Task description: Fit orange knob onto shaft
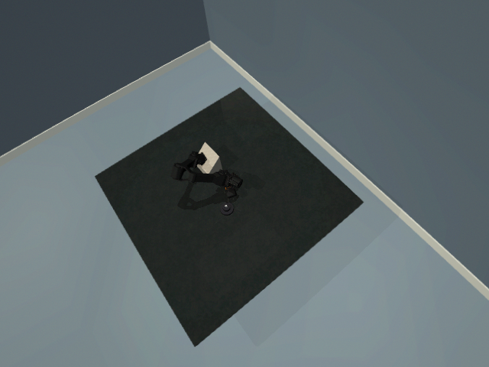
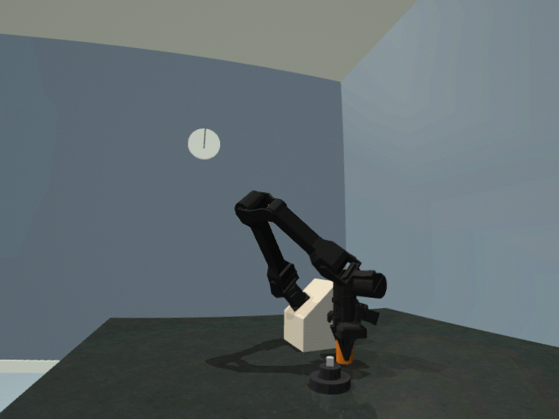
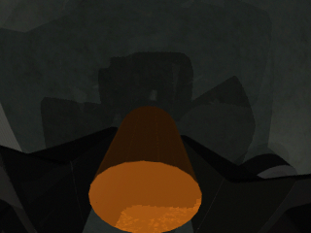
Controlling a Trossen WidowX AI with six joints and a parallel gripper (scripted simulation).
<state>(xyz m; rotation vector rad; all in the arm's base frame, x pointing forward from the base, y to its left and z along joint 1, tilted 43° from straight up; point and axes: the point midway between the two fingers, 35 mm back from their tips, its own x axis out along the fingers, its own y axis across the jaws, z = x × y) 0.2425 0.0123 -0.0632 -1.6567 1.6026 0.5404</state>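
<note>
Now: gripper tip 110 mm short of the round black pedestal, 80 mm to the left of it and 10 mm below it. The rest, counted from my gripper tip: orange knob (30 mm above).
</note>
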